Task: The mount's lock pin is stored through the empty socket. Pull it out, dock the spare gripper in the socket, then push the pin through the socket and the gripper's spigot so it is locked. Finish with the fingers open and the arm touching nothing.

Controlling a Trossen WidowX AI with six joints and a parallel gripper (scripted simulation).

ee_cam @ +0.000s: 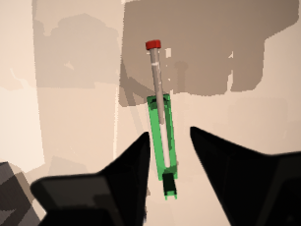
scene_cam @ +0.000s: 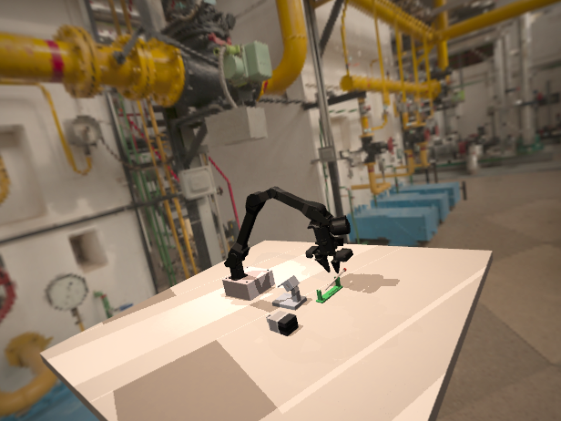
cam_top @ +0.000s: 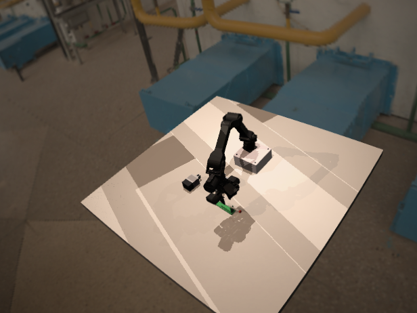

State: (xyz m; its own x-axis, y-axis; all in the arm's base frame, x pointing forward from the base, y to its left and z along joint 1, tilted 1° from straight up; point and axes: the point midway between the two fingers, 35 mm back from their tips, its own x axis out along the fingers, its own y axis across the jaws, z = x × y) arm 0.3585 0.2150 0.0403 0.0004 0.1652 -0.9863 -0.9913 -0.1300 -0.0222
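My gripper tip is 4 cm to the left of the green cradle and 5 cm above it. Round my gripper tip: grey mount: 8 cm behind, 17 cm to the right, 2 cm below; then spare gripper: 2 cm ahead, 30 cm to the right, 5 cm below.
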